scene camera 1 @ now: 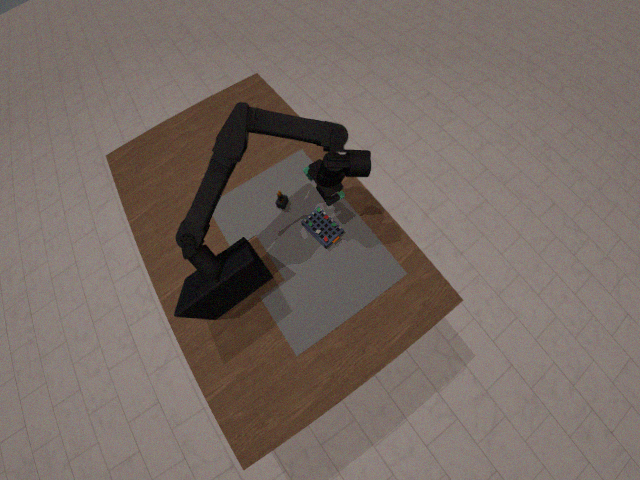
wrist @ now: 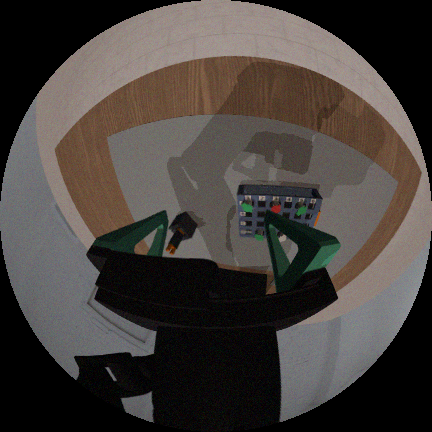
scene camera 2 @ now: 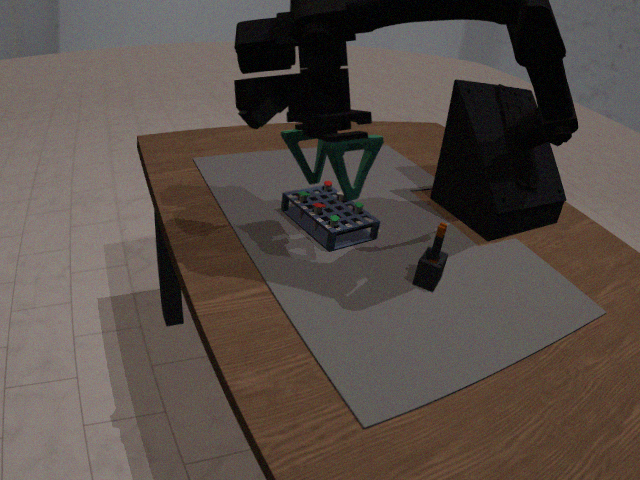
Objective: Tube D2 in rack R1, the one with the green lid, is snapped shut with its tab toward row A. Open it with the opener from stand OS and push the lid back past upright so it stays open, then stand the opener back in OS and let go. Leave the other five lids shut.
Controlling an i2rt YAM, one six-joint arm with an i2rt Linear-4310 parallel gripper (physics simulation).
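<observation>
Rack R1 stands on the grey mat and holds six lidded tubes. The green D2 lid looks down on its tube; its tab is too small to see. The dark opener with an orange end stands in the dark stand OS. My gripper is open and empty, above the mat and apart from both. In the wrist view, the stand shows beside the left finger, and the right finger overlaps the rack's lower edge.
The other lids are green A1, red A3, green A5, white D4 and red D6. An orange marker is on the rack's column 6 end. The arm's black base stands beside the mat.
</observation>
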